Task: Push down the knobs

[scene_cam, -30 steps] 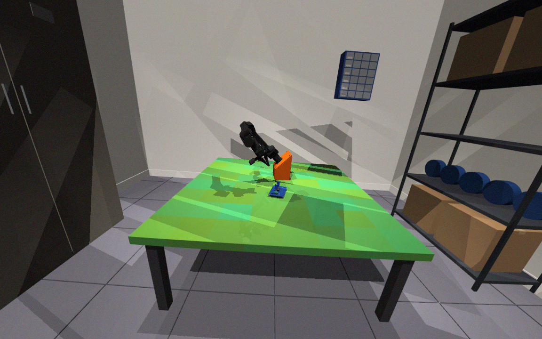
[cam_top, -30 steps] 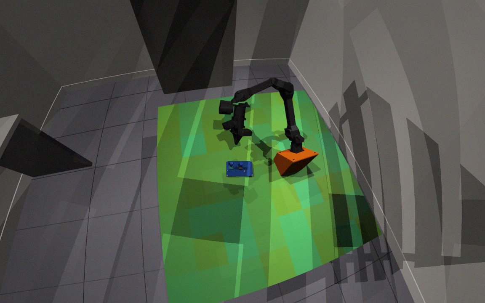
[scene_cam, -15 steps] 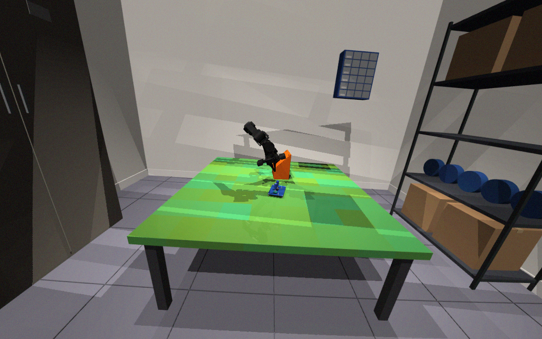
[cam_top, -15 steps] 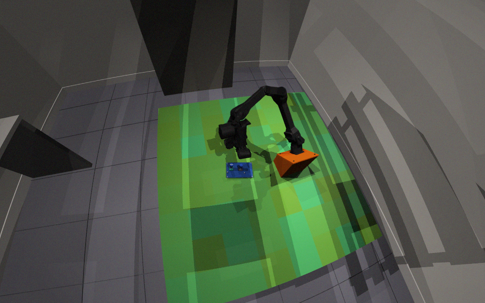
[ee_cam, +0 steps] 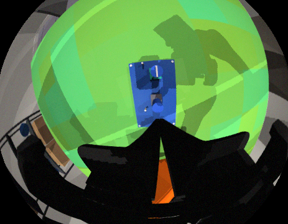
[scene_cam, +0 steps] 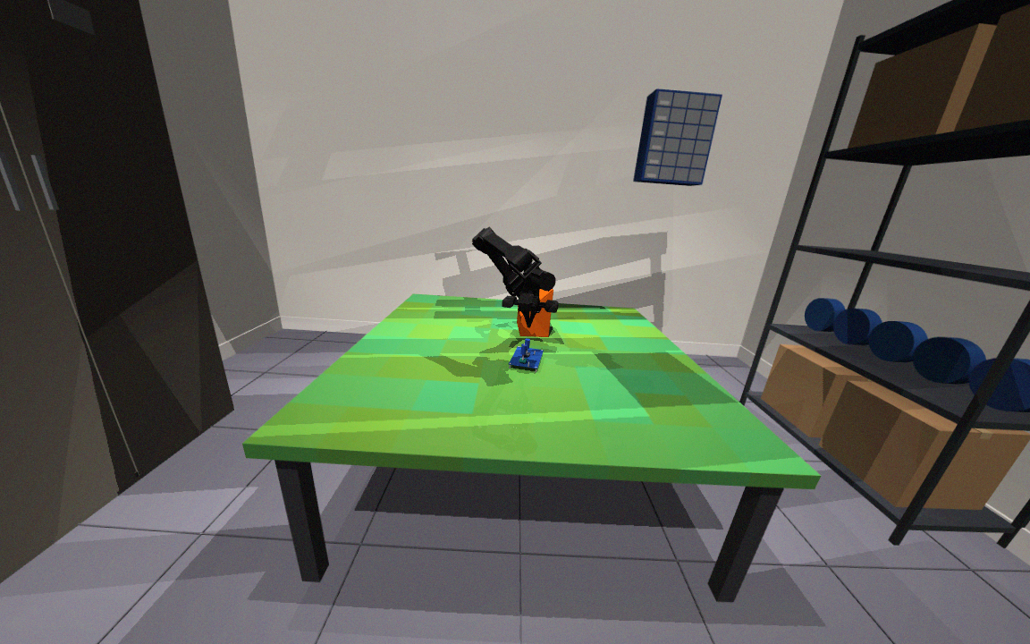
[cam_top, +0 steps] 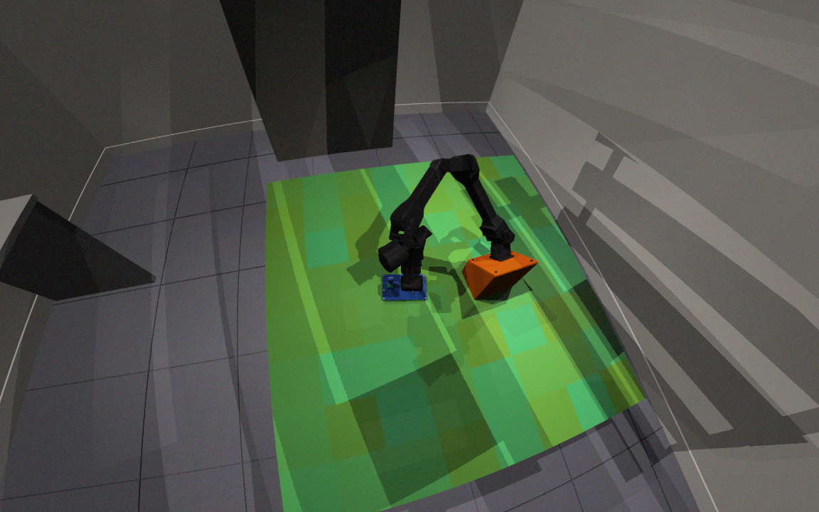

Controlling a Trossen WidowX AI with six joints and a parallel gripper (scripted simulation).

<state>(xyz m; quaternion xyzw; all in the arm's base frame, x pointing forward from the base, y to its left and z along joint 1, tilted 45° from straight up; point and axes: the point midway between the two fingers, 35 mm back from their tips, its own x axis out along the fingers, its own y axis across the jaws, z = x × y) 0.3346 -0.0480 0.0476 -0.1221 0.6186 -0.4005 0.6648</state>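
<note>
Right now my gripper tip is 7 cm above the blue knob.
</note>
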